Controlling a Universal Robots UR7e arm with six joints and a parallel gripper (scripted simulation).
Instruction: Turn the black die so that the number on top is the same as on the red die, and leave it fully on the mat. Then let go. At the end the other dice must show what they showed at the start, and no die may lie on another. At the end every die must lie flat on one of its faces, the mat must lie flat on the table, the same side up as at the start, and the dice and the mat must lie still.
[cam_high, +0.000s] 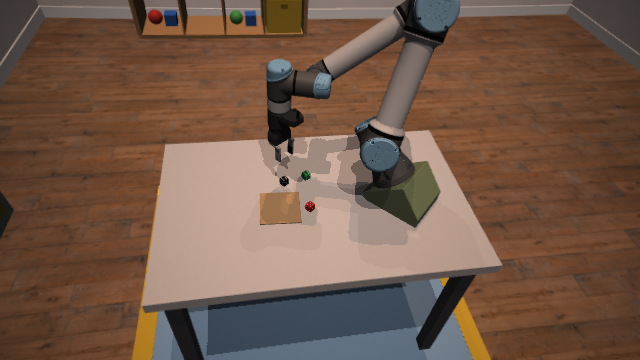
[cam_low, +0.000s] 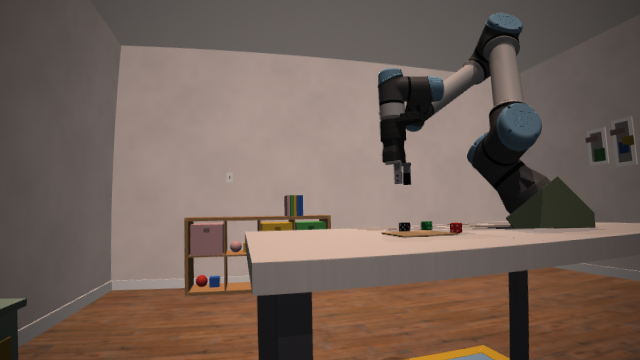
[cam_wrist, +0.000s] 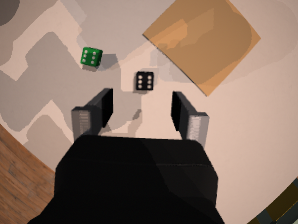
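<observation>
The black die lies 14 cm below my hand. Round my hand: red die: 3 cm behind, 15 cm to the left, 14 cm below; green die: 9 cm behind, 14 cm below; tan mat: 6 cm ahead, 10 cm to the left, 15 cm below.
</observation>
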